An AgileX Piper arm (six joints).
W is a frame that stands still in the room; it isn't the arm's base.
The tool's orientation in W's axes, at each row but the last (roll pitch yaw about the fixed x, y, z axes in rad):
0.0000 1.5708 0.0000
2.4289 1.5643 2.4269
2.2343 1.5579 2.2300
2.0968 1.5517 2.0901
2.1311 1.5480 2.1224
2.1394 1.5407 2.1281
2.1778 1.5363 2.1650
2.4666 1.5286 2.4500
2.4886 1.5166 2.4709
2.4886 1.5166 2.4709
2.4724 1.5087 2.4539
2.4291 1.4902 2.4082
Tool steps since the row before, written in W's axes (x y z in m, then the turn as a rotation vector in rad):
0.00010 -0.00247 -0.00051 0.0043 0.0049 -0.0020
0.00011 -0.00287 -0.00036 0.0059 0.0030 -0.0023
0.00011 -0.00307 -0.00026 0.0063 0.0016 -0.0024
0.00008 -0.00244 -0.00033 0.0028 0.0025 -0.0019
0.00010 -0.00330 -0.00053 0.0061 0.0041 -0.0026
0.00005 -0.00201 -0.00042 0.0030 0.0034 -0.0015
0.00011 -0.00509 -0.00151 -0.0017 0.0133 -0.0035
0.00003 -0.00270 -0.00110 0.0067 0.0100 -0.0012
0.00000 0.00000 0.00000 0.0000 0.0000 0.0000
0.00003 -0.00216 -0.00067 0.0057 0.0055 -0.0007
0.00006 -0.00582 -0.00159 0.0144 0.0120 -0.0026
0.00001 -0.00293 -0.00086 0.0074 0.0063 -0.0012
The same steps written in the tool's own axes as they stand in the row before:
0.00051 -0.00247 0.00010 0.0020 0.0049 0.0043
0.00035 -0.00287 0.00012 0.0023 0.0030 0.0059
0.00023 -0.00307 0.00013 0.0024 0.0016 0.0063
0.00029 -0.00244 0.00010 0.0019 0.0025 0.0028
0.00046 -0.00331 0.00013 0.0026 0.0041 0.0061
0.00037 -0.00202 0.00008 0.0015 0.0034 0.0030
0.00136 -0.00513 0.00020 0.0039 0.0132 -0.0018
0.00103 -0.00273 0.00011 0.0013 0.0101 0.0066
0.00000 0.00000 0.00000 0.0000 0.0000 0.0000
0.00060 -0.00218 0.00010 0.0006 0.0056 0.0056
0.00135 -0.00587 0.00024 0.0024 0.0122 0.0143
0.00070 -0.00297 0.00012 0.0011 0.0064 0.0073

